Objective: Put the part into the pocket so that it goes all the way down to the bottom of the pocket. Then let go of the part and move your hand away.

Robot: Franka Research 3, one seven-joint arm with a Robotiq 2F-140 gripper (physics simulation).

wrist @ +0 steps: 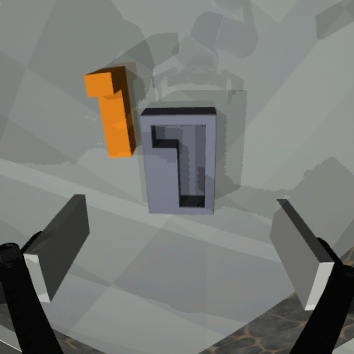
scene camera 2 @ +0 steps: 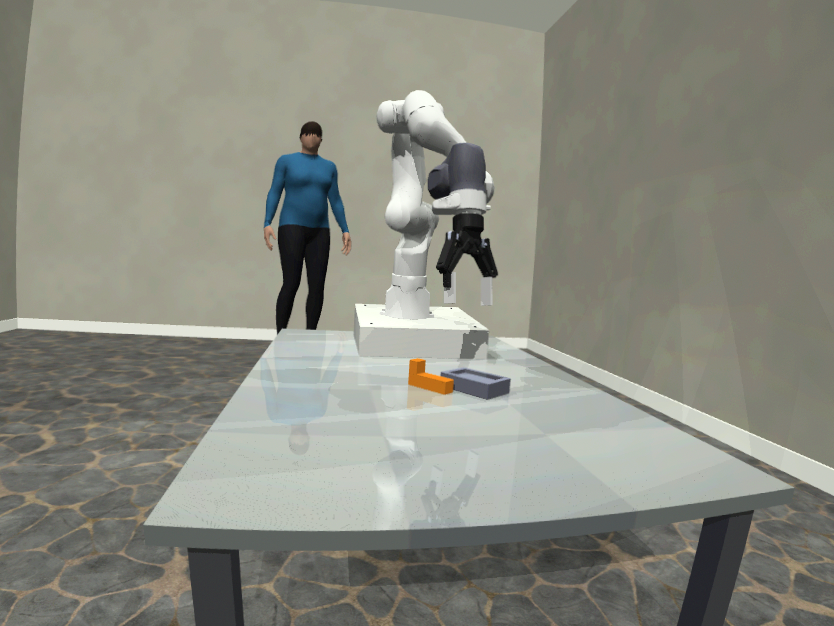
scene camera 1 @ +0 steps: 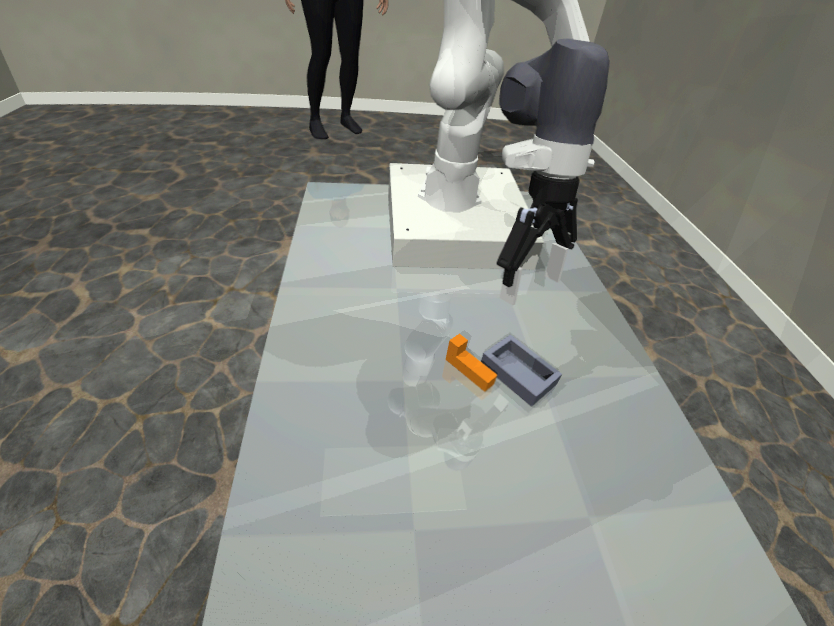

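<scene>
The orange L-shaped part (scene camera 1: 472, 367) (scene camera 2: 431, 381) (wrist: 117, 125) lies on the table beside the pocket block, with its short arm sticking up at one end. The grey-blue block (scene camera 1: 532, 389) (scene camera 2: 486, 388) (wrist: 162, 185) has an L-shaped pocket open at the top. In the wrist view the block is at the middle and the part is to its left, a narrow gap apart. The pocket holds no part. My gripper (scene camera 1: 533, 274) (scene camera 2: 468, 289) (wrist: 179, 216) is wide open and empty, high above the table, toward the robot's base from both things.
The glass-like table (scene camera 1: 350, 566) (scene camera 2: 323, 498) carries the white base block (scene camera 1: 458, 252) (scene camera 2: 421, 342) of the arm at its far end. A person (scene camera 1: 334, 60) (scene camera 2: 308, 202) stands behind the table, left of the arm. A wall (scene camera 1: 727, 134) (scene camera 2: 673, 202) runs along the right side.
</scene>
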